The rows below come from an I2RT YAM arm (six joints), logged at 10 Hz.
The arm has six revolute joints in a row. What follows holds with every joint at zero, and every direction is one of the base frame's.
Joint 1 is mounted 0.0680 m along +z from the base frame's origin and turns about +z.
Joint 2 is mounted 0.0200 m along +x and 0.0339 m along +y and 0.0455 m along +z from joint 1 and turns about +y.
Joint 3 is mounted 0.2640 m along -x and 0.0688 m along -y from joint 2 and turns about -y.
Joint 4 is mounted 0.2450 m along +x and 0.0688 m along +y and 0.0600 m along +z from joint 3 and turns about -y.
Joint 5 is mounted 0.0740 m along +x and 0.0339 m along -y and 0.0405 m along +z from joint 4 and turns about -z.
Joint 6 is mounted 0.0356 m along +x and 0.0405 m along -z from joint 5 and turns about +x.
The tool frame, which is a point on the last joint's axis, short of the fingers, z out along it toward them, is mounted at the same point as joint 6; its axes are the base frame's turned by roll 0.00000, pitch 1.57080 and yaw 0.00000 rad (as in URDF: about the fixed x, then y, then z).
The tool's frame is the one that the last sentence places.
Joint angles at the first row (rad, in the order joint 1, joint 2, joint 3, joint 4, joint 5, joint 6):
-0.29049, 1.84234, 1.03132, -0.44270, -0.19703, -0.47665
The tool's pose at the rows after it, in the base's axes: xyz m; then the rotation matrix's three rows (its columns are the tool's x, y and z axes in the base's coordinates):
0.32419 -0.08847 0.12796; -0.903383 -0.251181 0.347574; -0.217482 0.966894 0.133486; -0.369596 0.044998 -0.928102
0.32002 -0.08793 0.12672; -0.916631 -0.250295 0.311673; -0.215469 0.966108 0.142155; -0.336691 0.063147 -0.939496
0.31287 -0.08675 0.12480; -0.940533 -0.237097 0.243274; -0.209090 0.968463 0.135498; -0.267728 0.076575 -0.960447
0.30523 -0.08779 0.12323; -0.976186 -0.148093 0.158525; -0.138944 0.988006 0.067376; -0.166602 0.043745 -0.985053
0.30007 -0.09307 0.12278; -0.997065 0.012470 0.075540; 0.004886 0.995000 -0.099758; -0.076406 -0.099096 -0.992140
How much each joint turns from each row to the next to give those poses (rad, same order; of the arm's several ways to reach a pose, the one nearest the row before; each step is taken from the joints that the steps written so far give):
-0.00002, -0.00001, -0.00001, -0.00953, -0.03243, -0.02367
-0.00188, 0.00001, 0.00003, -0.04008, 0.00153, -0.00379
0.00000, -0.00002, -0.00005, -0.06825, 0.02670, 0.00229
-0.00002, -0.00036, 0.00004, -0.06602, 0.09079, 0.07169
0.00001, -0.00001, 0.00037, -0.03242, 0.18426, 0.14269

